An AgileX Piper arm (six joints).
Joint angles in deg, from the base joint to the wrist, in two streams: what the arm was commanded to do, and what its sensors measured. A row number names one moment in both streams.
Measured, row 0:
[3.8, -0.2, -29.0, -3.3, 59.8, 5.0]
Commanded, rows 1 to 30:
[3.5, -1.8, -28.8, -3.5, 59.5, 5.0]
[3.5, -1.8, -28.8, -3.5, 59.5, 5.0]
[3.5, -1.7, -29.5, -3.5, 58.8, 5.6]
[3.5, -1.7, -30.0, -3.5, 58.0, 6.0]
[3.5, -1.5, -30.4, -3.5, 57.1, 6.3]
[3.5, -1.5, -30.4, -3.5, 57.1, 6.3]
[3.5, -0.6, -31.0, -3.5, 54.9, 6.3]
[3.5, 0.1, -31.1, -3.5, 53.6, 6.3]
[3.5, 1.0, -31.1, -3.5, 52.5, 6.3]
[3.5, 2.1, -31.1, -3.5, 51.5, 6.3]
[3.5, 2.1, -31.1, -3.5, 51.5, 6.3]
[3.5, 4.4, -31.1, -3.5, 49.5, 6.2]
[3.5, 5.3, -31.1, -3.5, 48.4, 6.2]
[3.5, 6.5, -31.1, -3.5, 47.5, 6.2]
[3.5, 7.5, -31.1, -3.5, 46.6, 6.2]
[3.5, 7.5, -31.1, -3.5, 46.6, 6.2]
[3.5, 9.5, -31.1, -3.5, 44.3, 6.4]
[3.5, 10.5, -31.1, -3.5, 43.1, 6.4]
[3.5, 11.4, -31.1, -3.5, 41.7, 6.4]
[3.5, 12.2, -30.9, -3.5, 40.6, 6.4]
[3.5, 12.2, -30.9, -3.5, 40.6, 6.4]
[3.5, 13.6, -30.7, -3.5, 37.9, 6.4]
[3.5, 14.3, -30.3, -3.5, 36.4, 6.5]
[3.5, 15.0, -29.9, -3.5, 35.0, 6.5]
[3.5, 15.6, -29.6, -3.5, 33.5, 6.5]
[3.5, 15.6, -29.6, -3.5, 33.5, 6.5]
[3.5, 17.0, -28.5, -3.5, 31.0, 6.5]
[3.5, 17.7, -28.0, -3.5, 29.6, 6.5]
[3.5, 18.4, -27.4, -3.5, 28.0, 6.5]
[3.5, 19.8, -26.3, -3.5, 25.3, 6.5]
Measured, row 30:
[3.8, 18.2, -27.6, -3.3, 29.7, 6.1]
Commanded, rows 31 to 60:
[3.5, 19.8, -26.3, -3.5, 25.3, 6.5]
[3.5, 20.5, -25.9, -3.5, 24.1, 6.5]
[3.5, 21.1, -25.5, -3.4, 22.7, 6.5]
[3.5, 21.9, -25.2, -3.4, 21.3, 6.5]
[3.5, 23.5, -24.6, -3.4, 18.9, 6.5]
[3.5, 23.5, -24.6, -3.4, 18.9, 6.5]
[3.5, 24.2, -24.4, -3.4, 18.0, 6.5]
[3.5, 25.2, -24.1, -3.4, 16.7, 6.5]
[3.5, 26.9, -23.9, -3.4, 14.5, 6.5]
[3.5, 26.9, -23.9, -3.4, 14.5, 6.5]
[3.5, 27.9, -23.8, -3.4, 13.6, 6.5]
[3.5, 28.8, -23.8, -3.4, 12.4, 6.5]
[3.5, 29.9, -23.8, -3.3, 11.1, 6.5]
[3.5, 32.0, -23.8, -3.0, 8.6, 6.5]
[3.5, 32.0, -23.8, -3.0, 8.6, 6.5]
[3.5, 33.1, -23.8, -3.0, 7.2, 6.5]
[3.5, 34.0, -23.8, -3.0, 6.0, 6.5]
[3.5, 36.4, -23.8, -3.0, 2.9, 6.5]
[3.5, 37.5, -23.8, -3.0, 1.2, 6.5]
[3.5, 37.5, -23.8, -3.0, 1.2, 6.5]
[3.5, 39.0, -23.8, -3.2, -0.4, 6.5]
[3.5, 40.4, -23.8, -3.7, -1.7, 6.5]
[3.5, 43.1, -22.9, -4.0, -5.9, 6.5]
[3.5, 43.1, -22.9, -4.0, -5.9, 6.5]
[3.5, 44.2, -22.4, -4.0, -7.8, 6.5]
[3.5, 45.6, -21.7, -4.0, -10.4, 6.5]
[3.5, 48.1, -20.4, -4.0, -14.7, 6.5]
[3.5, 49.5, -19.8, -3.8, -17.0, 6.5]
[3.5, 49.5, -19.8, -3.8, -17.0, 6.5]
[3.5, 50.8, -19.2, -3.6, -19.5, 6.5]
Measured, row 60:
[3.8, 48.1, -20.5, -3.4, -12.7, 6.2]
